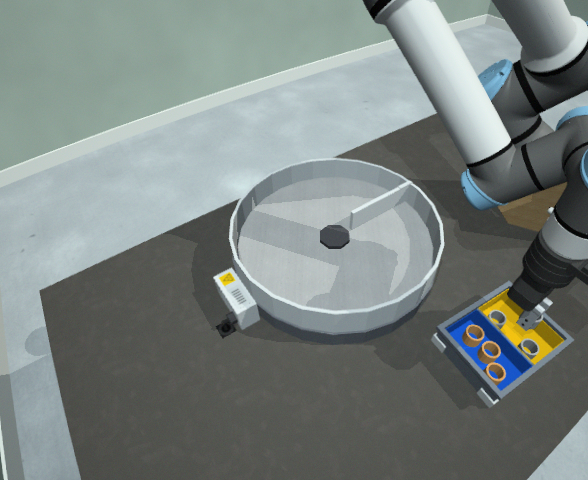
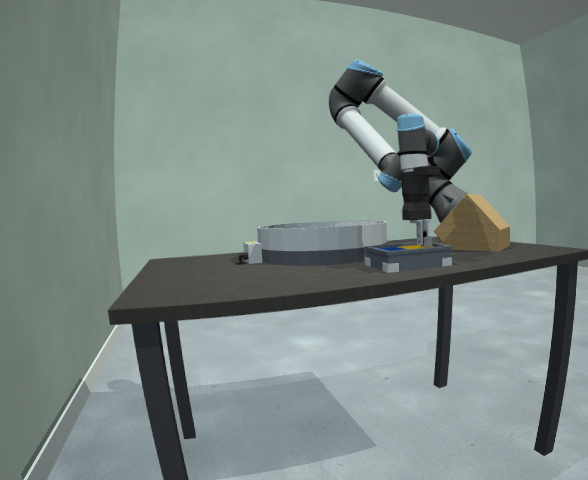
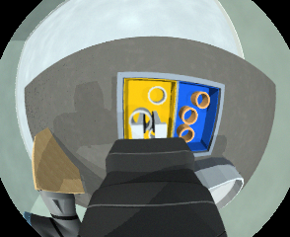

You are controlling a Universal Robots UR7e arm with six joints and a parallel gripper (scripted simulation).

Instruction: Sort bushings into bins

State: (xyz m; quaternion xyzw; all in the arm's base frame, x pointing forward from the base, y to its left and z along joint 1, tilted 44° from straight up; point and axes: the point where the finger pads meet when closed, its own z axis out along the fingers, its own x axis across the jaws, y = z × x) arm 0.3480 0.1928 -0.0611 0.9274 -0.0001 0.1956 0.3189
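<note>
My hand is 40 mm short of the bin, 40 mm above it and 10 mm to the left of it. The rest, counted from my hand: turntable: 370 mm to the right, 100 mm ahead, 20 mm below.
</note>
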